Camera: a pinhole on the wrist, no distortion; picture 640 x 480 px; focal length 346.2 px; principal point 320.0 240.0 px. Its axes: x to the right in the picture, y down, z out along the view. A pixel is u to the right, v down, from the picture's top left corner.
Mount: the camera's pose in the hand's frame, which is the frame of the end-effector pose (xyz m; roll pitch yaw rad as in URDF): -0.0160 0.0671 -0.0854 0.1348 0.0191 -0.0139
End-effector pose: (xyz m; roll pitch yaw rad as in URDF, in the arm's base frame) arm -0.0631 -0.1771 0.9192 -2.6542 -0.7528 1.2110
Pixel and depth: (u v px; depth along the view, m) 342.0 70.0 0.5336
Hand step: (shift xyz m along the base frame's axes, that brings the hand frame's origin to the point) -0.3350 0.3161 -0.1567
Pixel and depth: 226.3 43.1 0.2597
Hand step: -0.1627 0.0558 -0.1178
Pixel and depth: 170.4 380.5 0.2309
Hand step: 0.0584 0.0385 -0.2217
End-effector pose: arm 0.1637 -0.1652 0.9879 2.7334 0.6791 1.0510
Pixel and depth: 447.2 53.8 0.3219
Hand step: -0.0849 -0.0385 -0.2606
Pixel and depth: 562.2 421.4 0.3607
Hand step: 0.2981 -0.0867 -0.3007
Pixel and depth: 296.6 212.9 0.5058
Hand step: -0.0290 -0.3057 -0.2794
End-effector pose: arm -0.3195 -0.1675 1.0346 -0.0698 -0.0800 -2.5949
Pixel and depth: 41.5 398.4 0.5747
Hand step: 0.5822 0.0114 0.4702
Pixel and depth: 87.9 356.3 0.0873
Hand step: 0.1062 -0.0354 -0.0056
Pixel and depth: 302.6 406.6 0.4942
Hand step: 0.1914 -0.1954 0.4155
